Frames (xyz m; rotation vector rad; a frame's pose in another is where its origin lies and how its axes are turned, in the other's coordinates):
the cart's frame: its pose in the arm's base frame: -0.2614 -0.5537 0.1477 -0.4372 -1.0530 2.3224
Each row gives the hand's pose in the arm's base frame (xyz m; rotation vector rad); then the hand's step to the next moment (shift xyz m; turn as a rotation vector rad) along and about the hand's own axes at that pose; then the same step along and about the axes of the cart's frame.
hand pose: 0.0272 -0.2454 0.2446 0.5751 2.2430 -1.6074
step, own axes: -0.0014 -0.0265 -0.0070 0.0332 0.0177 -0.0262
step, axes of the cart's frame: 0.0074 -0.0140 0.0224 0.0386 0.0054 -0.0242
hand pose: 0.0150 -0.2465 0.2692 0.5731 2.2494 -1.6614
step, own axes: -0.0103 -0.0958 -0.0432 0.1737 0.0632 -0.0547
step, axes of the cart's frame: 0.0314 -0.0707 0.0718 0.1616 0.0797 -0.0684
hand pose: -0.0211 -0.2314 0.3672 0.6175 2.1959 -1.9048
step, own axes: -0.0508 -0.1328 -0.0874 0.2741 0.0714 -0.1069
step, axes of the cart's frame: 0.0246 -0.1533 0.0612 0.2705 0.0972 -0.0950
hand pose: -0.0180 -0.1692 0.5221 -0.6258 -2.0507 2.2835
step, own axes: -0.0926 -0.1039 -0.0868 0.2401 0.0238 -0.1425
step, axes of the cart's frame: -0.0318 -0.1607 -0.0074 0.2622 0.0292 -0.0944
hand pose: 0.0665 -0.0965 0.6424 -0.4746 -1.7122 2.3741
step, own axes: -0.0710 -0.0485 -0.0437 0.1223 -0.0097 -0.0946
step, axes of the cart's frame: -0.0476 -0.0785 -0.0297 0.1431 -0.0129 -0.0579
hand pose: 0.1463 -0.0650 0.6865 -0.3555 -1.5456 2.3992
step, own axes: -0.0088 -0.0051 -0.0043 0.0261 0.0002 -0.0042
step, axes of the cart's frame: -0.0068 -0.0076 -0.0043 0.0261 0.0037 0.0017
